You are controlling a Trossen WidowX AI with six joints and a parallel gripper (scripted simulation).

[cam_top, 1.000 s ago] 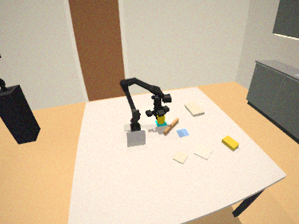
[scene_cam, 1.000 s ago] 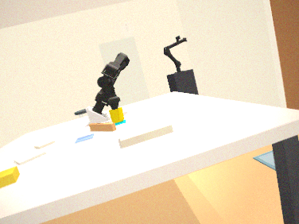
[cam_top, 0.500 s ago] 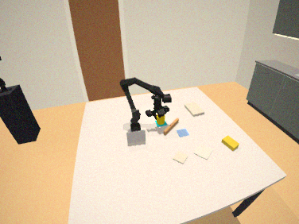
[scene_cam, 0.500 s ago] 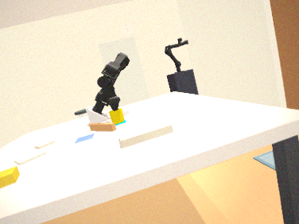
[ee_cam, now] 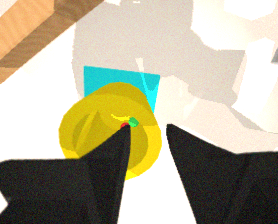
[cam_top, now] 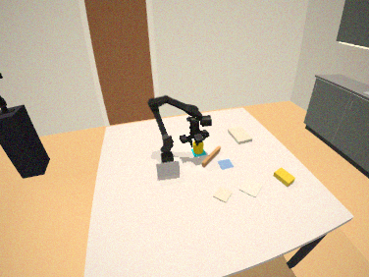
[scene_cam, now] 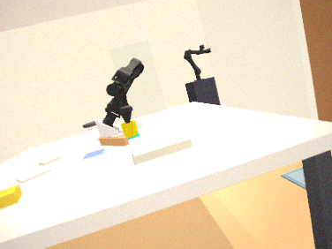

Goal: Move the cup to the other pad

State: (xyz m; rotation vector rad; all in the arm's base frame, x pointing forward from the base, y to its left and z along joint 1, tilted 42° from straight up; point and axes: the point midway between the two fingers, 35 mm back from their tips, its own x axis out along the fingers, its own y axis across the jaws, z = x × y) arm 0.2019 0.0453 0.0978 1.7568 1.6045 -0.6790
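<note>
Now: the yellow cup 20 mm below my gripper tip and 20 mm ahead of it. From my gripper tip the other things lie so: wooden bar 90 mm to the right, 90 mm ahead, 40 mm below; then cream block 390 mm ahead, 60 mm to the left, 40 mm below.
</note>
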